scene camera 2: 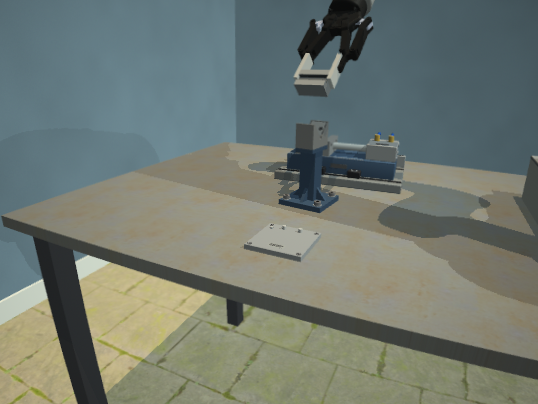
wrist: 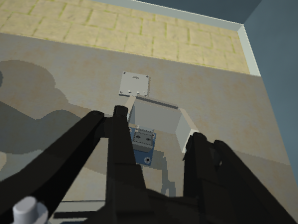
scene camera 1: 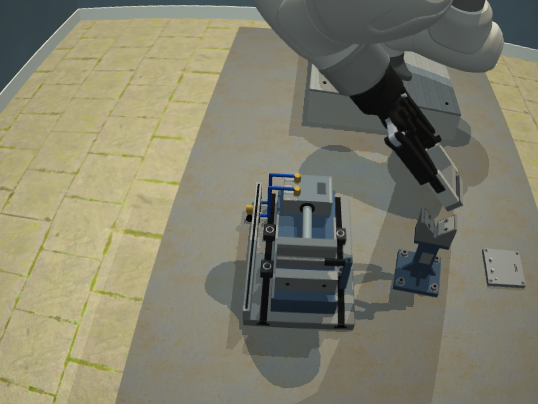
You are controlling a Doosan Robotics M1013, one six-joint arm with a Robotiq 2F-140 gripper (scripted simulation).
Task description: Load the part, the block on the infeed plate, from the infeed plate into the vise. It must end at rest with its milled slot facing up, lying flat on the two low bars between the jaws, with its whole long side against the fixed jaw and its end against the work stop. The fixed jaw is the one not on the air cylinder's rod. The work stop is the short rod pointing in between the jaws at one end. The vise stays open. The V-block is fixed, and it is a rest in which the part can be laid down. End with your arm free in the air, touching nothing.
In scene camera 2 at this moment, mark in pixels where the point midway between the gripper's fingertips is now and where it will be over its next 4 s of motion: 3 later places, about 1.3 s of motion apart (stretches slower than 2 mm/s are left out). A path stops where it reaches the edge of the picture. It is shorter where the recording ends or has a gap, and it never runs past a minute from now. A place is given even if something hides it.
The gripper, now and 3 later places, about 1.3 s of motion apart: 313,83; 313,94; 312,115; 313,122
